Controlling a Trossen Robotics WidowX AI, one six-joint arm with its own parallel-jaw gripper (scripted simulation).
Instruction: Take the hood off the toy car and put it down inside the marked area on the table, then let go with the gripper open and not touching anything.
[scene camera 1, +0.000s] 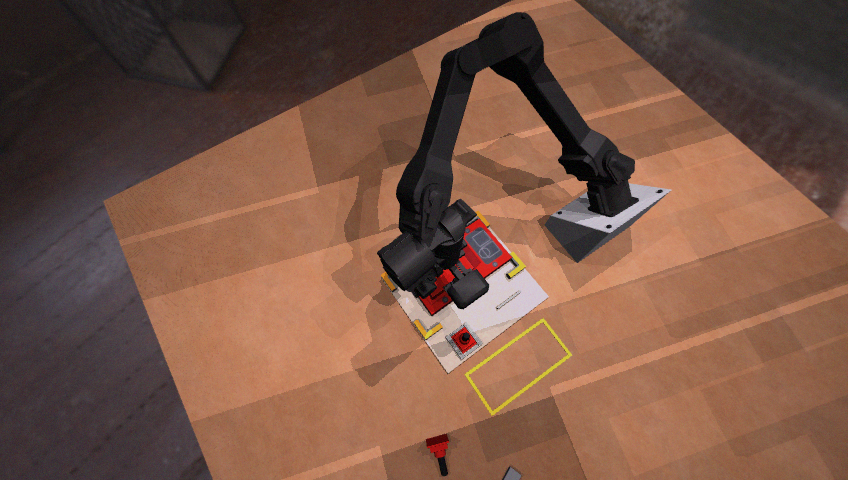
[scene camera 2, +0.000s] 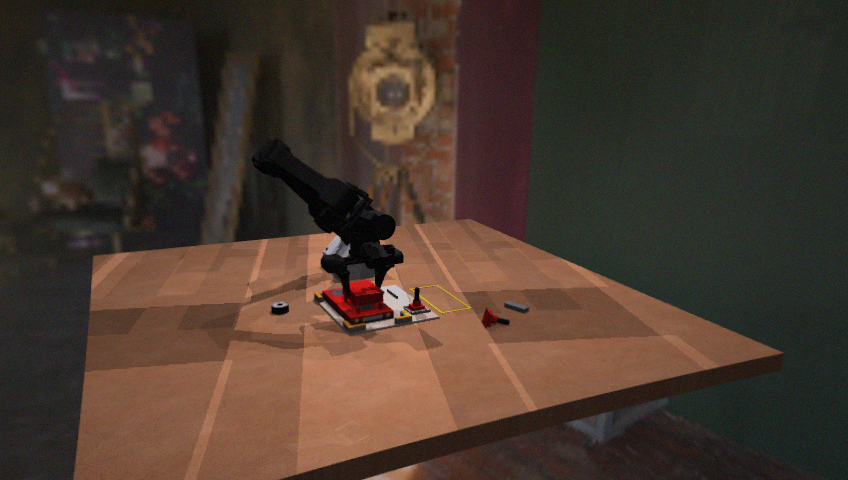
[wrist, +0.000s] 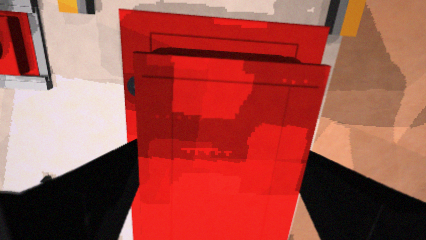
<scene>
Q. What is the gripper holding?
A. A red hood.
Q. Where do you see a red toy car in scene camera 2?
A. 335, 297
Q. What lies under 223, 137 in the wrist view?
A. A red hood.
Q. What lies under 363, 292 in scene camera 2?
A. A red hood.
</scene>
